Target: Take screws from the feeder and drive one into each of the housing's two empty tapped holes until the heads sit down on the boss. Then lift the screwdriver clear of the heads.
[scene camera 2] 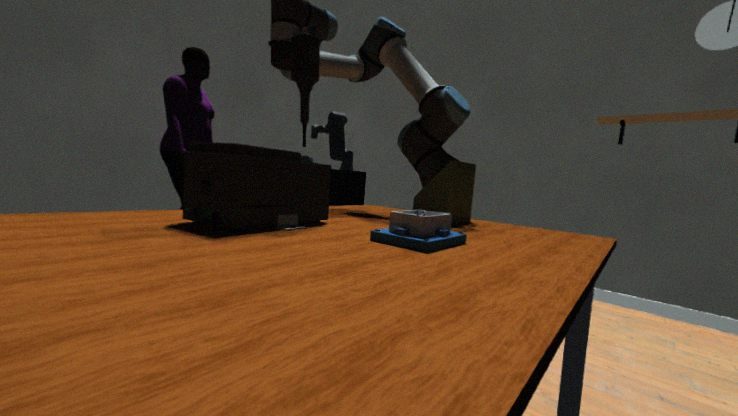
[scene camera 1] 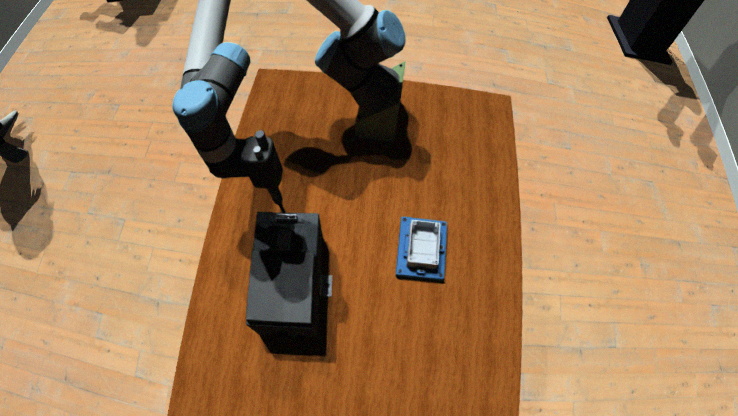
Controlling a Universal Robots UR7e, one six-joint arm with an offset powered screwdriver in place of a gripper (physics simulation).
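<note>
The black screw feeder stands on the left part of the table. The screwdriver, my gripper, points down with its tip a little above the feeder's far end, by the small metal rail. Whether a screw is on the tip is too small to tell. The light grey open-topped housing sits upright on the blue fixture plate, right of the feeder and well apart from the screwdriver. Its tapped holes and any screw heads are too small to make out.
The arm's base mount stands at the far side of the wooden table. A person in purple stands behind the feeder in scene camera 2. Another small robot is in the background.
</note>
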